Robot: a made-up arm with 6 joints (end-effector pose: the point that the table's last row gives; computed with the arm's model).
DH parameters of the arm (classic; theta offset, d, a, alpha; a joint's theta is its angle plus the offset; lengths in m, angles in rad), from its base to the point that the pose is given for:
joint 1: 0 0.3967 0 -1.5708
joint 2: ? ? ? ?
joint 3: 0 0 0 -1.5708
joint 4: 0 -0.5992 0 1.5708
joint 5: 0 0.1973 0 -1.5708
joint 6: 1.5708 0 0 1.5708
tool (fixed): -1.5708 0 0 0
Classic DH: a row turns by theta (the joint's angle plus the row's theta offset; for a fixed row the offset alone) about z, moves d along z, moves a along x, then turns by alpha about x.
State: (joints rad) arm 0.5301 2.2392 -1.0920 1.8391 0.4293 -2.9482
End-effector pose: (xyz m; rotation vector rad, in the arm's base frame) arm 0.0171 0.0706 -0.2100 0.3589 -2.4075 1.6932
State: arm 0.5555 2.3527 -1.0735 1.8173 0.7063 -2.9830
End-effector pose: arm -0.0413 0.0310 -0.2245 0.1419 -2.1080 1.7416
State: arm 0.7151 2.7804 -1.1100 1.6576 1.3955 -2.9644
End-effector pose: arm -0.2142 -0.1634 -0.1437 -0.2850 -1.2214 2.0173
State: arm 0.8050 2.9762 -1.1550 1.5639 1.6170 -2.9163
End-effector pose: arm -0.2432 -0.2549 -0.0589 -0.4370 -0.9227 2.2148
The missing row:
joint 2: -1.5708 0 0.8598 3.1416
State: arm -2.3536 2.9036 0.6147 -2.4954 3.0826 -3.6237
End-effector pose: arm 0.3099 0.0881 -0.8119 -0.3884 -1.4427 -1.4919
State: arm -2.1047 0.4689 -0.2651 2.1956 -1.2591 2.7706
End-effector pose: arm -0.3793 -0.8685 0.8811 -0.1750 -1.4620 -2.5309
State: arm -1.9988 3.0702 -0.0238 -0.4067 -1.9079 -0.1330
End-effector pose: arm 0.0596 0.5673 -0.4115 -1.2912 -0.5078 -1.3839
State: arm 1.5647 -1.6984 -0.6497 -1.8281 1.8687 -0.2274
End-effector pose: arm -0.0526 -0.3883 0.7115 2.7608 0.1748 -0.5247
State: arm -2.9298 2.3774 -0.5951 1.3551 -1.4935 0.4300
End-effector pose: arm -0.0448 0.0336 -0.5148 1.1469 0.9810 1.5148
